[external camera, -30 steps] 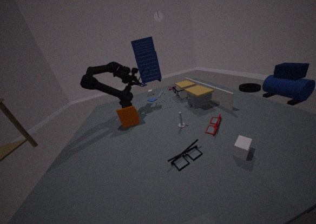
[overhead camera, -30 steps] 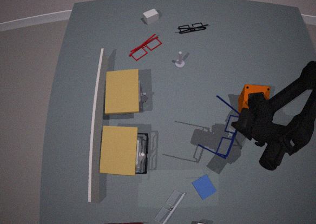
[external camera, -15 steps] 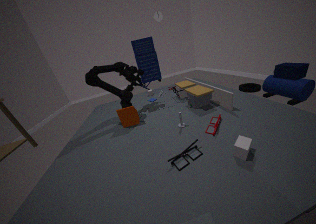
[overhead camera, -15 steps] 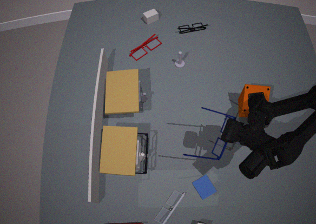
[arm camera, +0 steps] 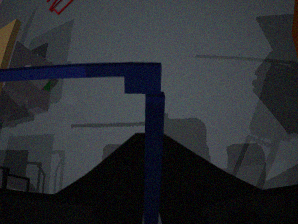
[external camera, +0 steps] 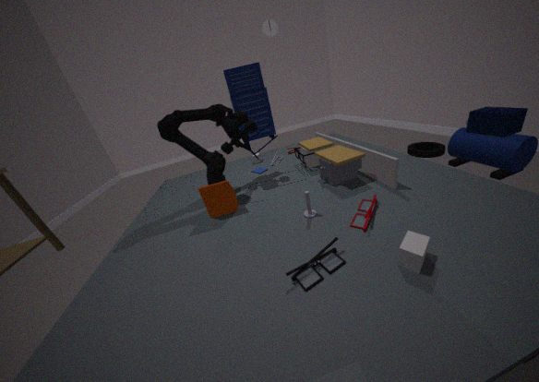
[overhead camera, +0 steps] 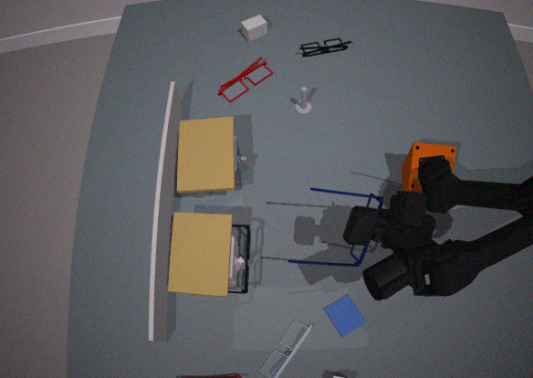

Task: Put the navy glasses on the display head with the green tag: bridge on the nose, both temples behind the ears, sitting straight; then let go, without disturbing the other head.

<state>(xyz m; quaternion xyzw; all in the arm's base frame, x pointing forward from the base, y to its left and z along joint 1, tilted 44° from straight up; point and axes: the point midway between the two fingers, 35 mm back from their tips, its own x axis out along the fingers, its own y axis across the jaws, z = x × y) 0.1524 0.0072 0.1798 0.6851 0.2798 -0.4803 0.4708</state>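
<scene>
My gripper tip is now 330 mm to the left of the white peg, 150 mm above it and 90 mm short of it. The rest, counted from my gripper tip: blue pad: 180 mm to the left, 170 mm below, 40 mm ahead; white wall: 420 mm ahead, 120 mm below, 70 mm to the right.
</scene>
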